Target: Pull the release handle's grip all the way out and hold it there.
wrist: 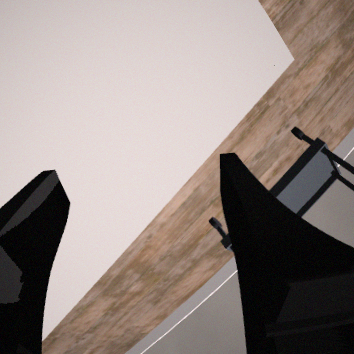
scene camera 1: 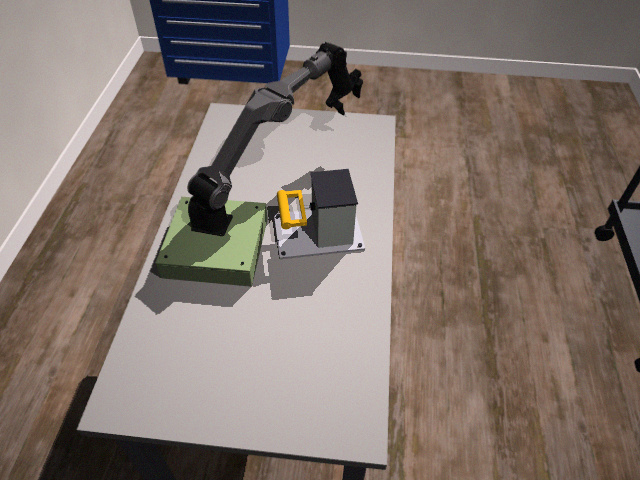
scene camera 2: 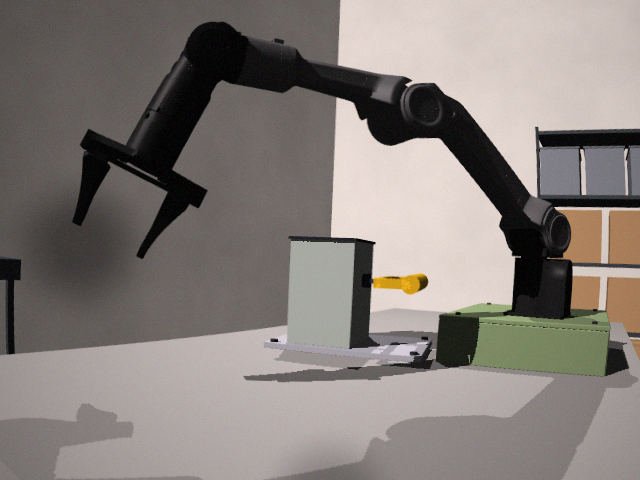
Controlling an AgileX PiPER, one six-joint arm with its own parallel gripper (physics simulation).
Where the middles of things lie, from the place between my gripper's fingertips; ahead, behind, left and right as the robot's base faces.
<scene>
The base plate (scene camera 2: 410, 349) lies 430 mm to the right of my hand and 140 mm below it.
</scene>
